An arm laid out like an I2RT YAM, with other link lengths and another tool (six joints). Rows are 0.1 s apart.
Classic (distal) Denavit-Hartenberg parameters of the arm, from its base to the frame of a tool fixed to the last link. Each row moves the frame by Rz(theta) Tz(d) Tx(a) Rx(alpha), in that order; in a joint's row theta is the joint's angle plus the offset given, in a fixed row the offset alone. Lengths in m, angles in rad.
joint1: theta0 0; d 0.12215; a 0.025; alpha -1.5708
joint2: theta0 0; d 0; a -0.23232; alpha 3.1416
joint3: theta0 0.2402; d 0; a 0.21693; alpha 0
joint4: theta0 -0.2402; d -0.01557; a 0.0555; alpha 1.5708
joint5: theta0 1.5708; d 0.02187; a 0; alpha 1.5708
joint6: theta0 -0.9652; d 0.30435; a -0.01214; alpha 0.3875
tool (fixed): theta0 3.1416; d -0.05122; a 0; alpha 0
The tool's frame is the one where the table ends.
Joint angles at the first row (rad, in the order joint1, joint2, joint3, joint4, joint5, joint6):
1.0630 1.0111 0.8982 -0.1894 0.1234 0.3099
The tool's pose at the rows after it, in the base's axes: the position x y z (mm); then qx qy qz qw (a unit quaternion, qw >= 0):
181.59, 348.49, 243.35, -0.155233, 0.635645, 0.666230, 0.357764
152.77, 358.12, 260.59, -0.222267, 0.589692, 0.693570, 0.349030
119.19, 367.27, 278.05, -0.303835, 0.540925, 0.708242, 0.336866
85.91, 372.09, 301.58, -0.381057, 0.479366, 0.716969, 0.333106
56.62, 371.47, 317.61, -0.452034, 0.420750, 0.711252, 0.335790
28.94, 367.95, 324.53, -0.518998, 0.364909, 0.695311, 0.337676
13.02, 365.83, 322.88, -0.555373, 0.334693, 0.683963, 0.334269
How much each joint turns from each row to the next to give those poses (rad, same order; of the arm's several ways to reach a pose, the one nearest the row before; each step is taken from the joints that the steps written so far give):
0.0004 -0.1385 -0.1156 0.1339 -0.1194 -0.0766
0.0003 -0.0629 -0.0607 0.0828 -0.1228 -0.0809
0.0000 -0.0336 -0.0186 0.0465 -0.1423 -0.1057
0.0000 -0.0240 -0.0004 0.0488 -0.1362 -0.1037
0.0000 -0.0222 -0.0004 0.0294 -0.1160 -0.1137
0.0000 -0.0202 -0.0042 0.0092 -0.1091 -0.1247
0.0012 -0.0064 -0.0069 -0.0008 -0.0633 -0.0741

